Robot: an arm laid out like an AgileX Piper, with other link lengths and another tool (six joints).
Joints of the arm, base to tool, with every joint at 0 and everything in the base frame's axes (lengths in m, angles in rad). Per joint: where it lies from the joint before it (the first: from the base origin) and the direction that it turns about. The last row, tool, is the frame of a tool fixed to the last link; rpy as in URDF.
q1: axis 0 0 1 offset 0.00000 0.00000 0.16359
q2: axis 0 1 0 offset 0.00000 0.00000 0.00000
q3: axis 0 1 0 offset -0.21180 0.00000 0.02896
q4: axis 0.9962 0 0.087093 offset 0.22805 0.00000 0.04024
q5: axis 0 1 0 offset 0.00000 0.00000 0.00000
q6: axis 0.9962 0 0.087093 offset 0.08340 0.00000 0.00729
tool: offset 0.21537 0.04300 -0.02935 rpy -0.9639 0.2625 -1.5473
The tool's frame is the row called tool.
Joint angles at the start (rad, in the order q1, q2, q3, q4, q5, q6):
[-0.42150 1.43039 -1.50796 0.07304 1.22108 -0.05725]
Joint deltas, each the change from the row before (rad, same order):
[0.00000 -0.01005 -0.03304 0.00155 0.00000 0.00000]
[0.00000 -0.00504 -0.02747 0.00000 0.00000 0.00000]
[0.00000 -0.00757 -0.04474 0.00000 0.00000 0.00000]
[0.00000 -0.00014 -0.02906 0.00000 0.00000 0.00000]
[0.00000 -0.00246 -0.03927 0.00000 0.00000 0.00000]
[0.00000 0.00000 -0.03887 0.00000 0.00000 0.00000]
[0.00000 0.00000 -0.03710 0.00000 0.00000 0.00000]
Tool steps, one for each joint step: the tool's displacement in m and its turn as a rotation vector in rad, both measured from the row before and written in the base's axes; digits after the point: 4 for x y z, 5 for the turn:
[0.0066 -0.0025 0.0143 -0.01624 -0.03994 0.00029]
[0.0050 -0.0022 0.0110 -0.01330 -0.02966 0.00000]
[0.0074 -0.0033 0.0181 -0.02140 -0.04773 0.00000]
[0.0046 -0.0020 0.0103 -0.01195 -0.02664 0.00000]
[0.0056 -0.0025 0.0150 -0.01707 -0.03808 0.00000]
[0.0051 -0.0023 0.0142 -0.01590 -0.03547 0.00000]
[0.0044 -0.0020 0.0137 -0.01518 -0.03385 0.00000]

